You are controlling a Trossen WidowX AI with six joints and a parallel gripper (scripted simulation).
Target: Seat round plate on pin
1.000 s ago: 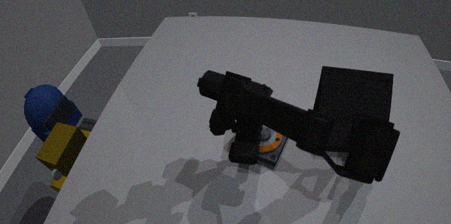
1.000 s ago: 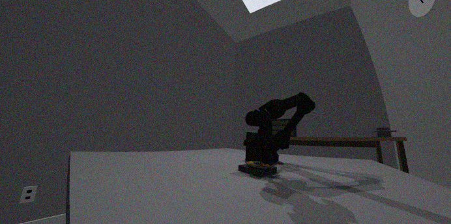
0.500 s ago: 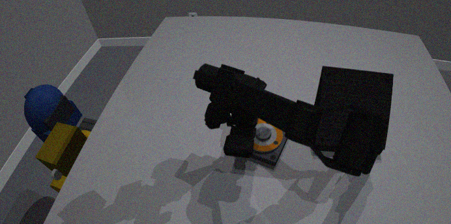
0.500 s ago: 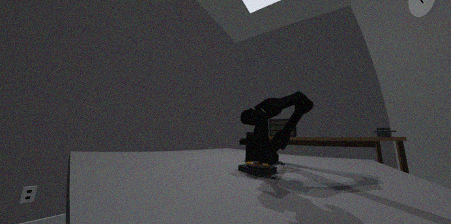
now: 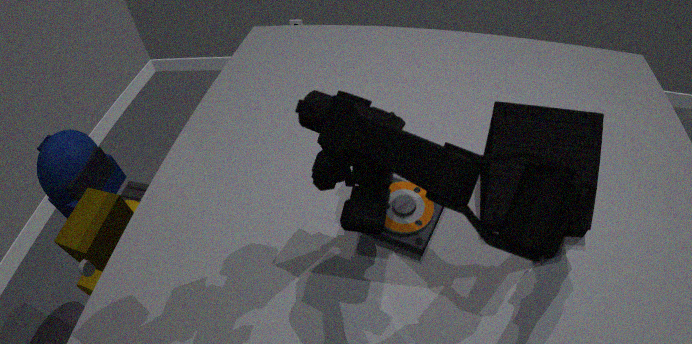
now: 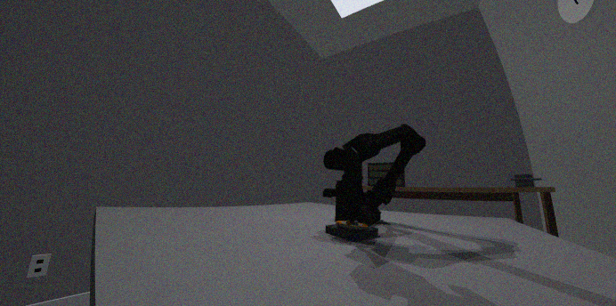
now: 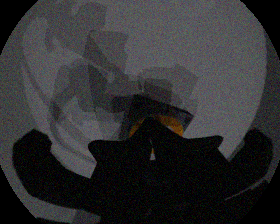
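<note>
Right now my gripper tip is 3 cm past the round plate, 1 cm to the left of it and 1 cm above it. From my gripper tip the other things lie so: dark grey square base (5 cm behind, 2 cm below, 1 cm to the right).
</note>
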